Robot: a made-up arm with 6 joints.
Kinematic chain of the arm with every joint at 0, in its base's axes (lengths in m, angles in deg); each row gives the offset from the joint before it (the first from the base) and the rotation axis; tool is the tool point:
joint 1: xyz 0 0 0.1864 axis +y
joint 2: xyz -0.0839 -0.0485 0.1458 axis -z
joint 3: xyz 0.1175 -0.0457 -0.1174 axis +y
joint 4: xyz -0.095 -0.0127 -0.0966 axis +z
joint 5: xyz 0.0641 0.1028 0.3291 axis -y
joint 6: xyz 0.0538 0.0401 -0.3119 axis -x
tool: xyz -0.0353 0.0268 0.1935
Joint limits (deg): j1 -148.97..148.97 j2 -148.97..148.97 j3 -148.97..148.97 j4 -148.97..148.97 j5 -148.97..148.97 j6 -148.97..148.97
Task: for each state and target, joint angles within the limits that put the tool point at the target. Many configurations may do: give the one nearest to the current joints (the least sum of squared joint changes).
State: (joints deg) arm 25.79 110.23 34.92 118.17 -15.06 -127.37
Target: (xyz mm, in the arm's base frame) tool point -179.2 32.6 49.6
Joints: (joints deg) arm 3.23 113.81 19.55 118.19 -16.60 -148.97
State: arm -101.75 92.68 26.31 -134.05 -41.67 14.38
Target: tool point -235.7 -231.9 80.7
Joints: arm -64.17 84.04 12.28 -128.82 -51.79 -9.33
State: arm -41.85 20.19 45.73 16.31 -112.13 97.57
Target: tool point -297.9 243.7 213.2
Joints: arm -54.70 20.34 24.61 6.99 -66.85 82.64
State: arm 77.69 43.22 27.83 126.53 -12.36 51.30
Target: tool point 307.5 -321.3 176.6
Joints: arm 110.12 9.73 56.50 142.54 -26.48 33.83
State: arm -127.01 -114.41 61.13 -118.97 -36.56 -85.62
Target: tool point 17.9 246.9 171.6
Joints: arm -131.11 -60.41 80.73 -148.97 -79.34 -89.18
